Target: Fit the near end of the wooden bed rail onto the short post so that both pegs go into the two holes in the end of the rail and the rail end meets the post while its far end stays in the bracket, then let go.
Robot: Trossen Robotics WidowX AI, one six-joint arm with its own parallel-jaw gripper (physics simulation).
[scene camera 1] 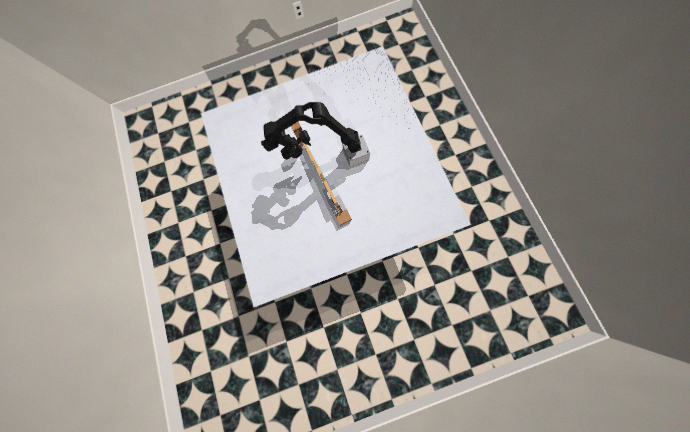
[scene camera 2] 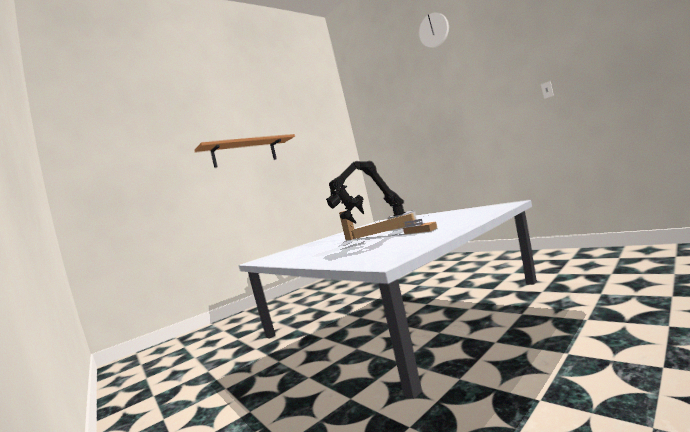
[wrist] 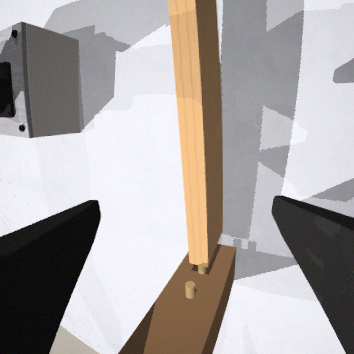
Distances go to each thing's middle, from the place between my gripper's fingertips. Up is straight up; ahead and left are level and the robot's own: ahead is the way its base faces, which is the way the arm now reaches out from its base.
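The wooden bed rail [wrist: 194,38] is there, 30 mm behind my hand and 70 mm below it, and also 130 mm to the left of it.
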